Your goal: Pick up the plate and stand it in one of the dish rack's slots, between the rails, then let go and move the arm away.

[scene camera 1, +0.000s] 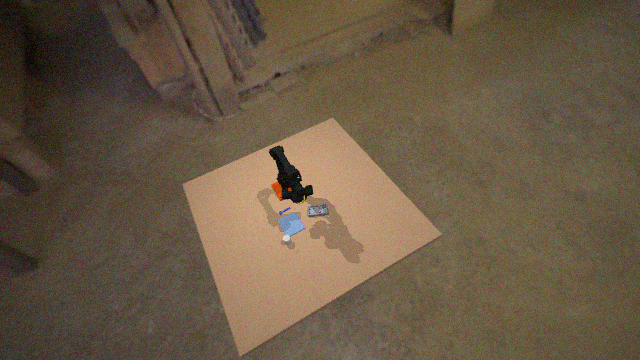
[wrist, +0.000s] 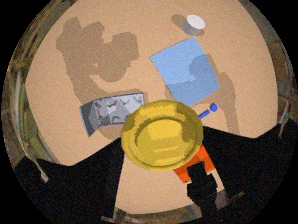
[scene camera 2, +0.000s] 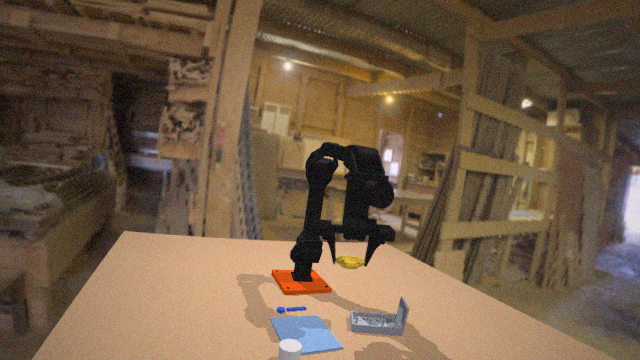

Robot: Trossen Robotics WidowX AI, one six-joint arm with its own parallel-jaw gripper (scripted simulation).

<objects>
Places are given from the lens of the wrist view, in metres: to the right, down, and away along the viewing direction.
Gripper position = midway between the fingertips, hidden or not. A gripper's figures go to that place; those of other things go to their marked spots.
my gripper (wrist: 162, 137): 0.01, 0.02, 0.10
yellow plate (wrist: 159, 136): 0.01, 0.02, 0.08
grey dish rack (wrist: 112, 111): -0.10, 0.00, 0.26
light blue mat (wrist: 186, 71): 0.09, -0.09, 0.23
The marked spots on the yellow plate and the grey dish rack are 0.21 m apart.
</objects>
